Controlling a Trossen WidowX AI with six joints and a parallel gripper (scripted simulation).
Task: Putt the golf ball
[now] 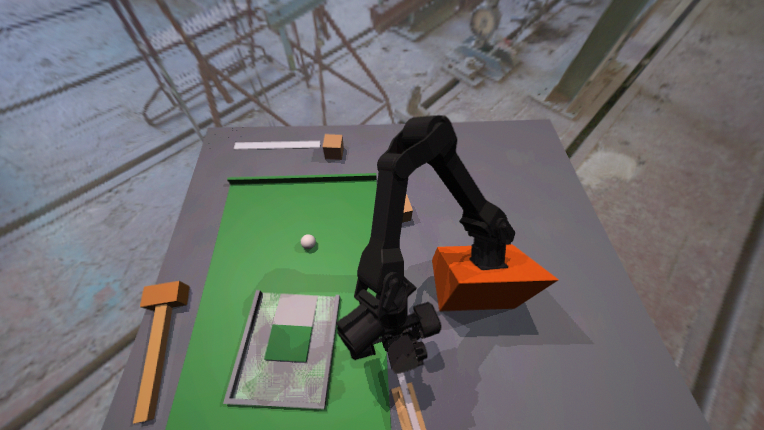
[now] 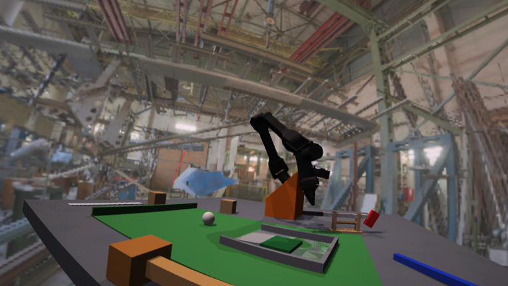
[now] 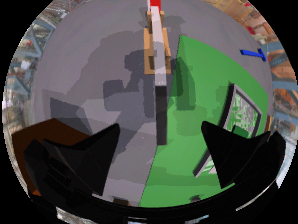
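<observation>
Now: gripper tip 2 cm past the wooden rack, 13 cm to the right of it and 6 cm above it. Round my gripper tip: white golf ball (20 cm ahead, 32 cm to the right, 7 cm below); then blue bar (38 cm ahead, 30 cm to the left, 8 cm below).
</observation>
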